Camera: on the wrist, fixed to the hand. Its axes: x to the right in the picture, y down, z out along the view.
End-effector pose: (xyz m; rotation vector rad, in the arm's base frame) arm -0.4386 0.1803 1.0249 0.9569 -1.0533 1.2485
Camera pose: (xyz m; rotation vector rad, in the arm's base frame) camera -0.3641 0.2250 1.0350 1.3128 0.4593 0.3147
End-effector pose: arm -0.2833 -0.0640 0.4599 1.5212 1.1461 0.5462
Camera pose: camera -0.3385 -0.0264 0.4033 0.4720 2.4641 -0.5187
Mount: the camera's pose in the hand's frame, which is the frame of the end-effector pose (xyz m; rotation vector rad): 0.0226 -0.0702 -0.0471 0.4948 0.4542 -1.5289
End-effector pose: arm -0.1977 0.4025 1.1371 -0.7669 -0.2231 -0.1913
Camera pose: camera -0.1876 0.3179 1.1568 0.0986 -0.3656 -1.6680
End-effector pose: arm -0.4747 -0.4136 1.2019 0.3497 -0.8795 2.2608
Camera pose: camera -0.4439 -0.3324 1.2124 0.4597 0.2594 0.9548
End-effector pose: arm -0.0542 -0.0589 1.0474 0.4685 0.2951 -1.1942
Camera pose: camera -0.1110 -0.0743 0.9827 1.0137 0.8303 -2.6804
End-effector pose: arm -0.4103 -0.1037 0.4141 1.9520 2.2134 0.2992
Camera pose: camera -0.4926 -0.0914 0.4410 0.1864 -2.7993 0.0656
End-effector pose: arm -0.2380 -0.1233 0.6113 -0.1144 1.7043 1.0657
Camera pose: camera -0.2432 -0.1884 0.5530 -1.1715 1.5611 -0.5480
